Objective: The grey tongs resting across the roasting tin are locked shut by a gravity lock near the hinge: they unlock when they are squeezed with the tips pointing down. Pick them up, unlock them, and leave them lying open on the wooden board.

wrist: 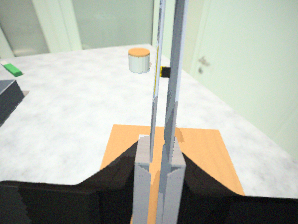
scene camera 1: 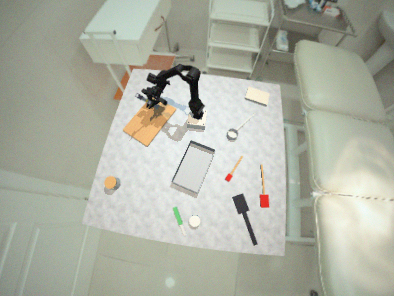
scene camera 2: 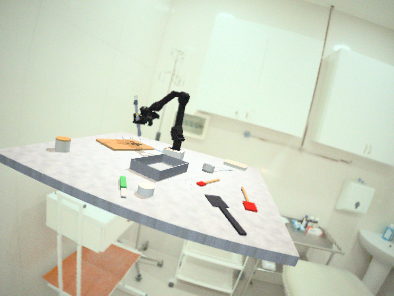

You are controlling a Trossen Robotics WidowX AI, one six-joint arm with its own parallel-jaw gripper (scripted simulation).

Scene:
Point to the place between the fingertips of my gripper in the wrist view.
153, 146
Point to a roasting tin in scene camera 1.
At 190, 173

